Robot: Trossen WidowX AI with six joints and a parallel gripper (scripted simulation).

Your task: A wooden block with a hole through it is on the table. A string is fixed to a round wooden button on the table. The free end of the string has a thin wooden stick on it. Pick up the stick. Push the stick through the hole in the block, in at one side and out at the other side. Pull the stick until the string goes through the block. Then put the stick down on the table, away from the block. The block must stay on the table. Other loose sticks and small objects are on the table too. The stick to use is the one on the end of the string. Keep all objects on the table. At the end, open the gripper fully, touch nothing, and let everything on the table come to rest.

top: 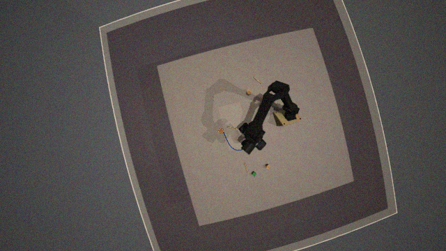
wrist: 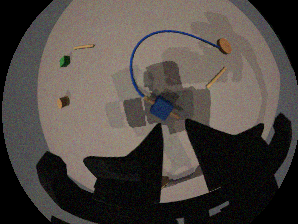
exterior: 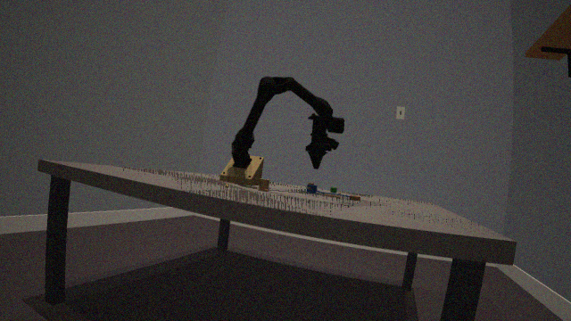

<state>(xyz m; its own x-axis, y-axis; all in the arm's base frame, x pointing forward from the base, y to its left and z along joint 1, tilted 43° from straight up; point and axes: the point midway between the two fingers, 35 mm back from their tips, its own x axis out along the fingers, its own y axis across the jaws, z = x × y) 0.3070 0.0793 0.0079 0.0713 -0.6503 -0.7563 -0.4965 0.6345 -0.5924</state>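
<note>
Right now my gripper tip is 10 mm past the blue block, 10 mm to the right of it and 80 mm above it. The rest, counted from my gripper tip: green cube (30 mm ahead, 290 mm to the left, 90 mm below); then thin wooden stick (10 mm behind, 20 mm to the left, 80 mm below); then round wooden button (180 mm ahead, 80 mm to the right, 90 mm below).
</note>
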